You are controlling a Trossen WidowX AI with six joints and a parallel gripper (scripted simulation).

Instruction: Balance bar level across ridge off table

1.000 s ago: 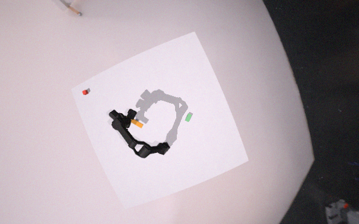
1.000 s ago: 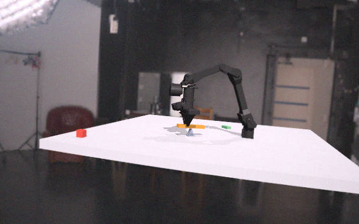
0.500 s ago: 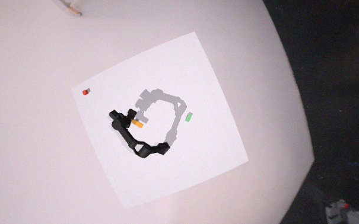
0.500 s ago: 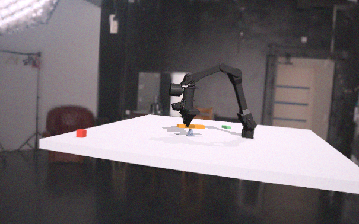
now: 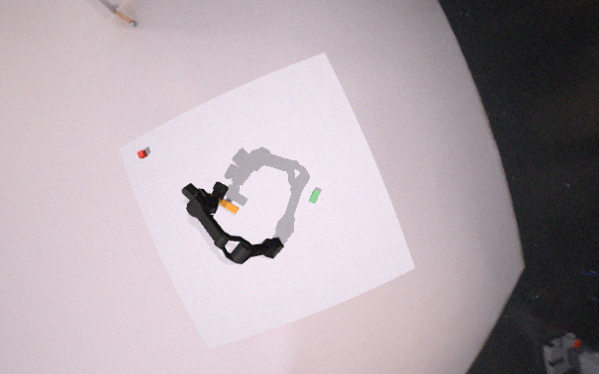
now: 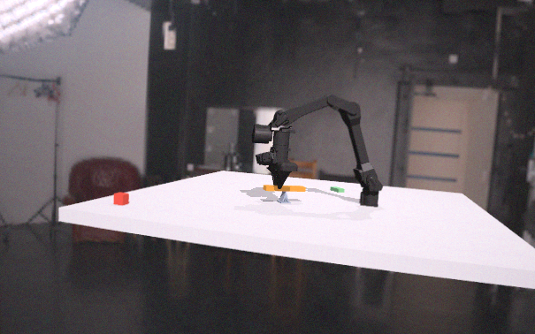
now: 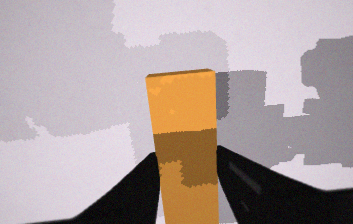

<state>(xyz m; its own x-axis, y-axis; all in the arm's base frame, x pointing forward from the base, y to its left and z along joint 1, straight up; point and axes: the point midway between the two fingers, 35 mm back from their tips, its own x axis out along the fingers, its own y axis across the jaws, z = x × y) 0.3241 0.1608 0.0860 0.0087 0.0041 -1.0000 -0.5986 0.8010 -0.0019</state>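
My gripper tip is now 2 cm to the left of the orange bar and 2 cm past it. From my gripper tip the other things lie so: green block 44 cm to the right, 17 cm behind, 4 cm below; then red cube 42 cm ahead, 34 cm to the left, 4 cm below.
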